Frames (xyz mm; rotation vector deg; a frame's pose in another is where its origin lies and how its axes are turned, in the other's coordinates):
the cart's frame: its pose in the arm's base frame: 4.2 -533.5 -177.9 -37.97 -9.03 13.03
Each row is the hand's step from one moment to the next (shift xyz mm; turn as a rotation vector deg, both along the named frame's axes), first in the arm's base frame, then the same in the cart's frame.
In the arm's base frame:
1: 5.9 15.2 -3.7 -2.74 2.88 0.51
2: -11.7 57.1 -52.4 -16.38 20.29 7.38
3: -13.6 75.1 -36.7 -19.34 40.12 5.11
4: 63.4 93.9 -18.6 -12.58 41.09 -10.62
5: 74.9 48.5 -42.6 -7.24 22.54 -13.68
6: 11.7 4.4 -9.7 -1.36 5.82 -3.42
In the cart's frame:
1: 9.3 13.0 4.8 -1.86 2.32 2.69
2: -0.3 78.2 -4.5 -10.00 13.51 21.26
3: 3.7 82.5 18.7 -7.90 30.56 31.83
4: 84.0 73.4 27.2 -2.27 40.05 18.71
5: 81.6 51.8 -20.7 -2.14 26.93 4.23
6: 11.7 7.6 -7.5 -0.05 6.80 1.07

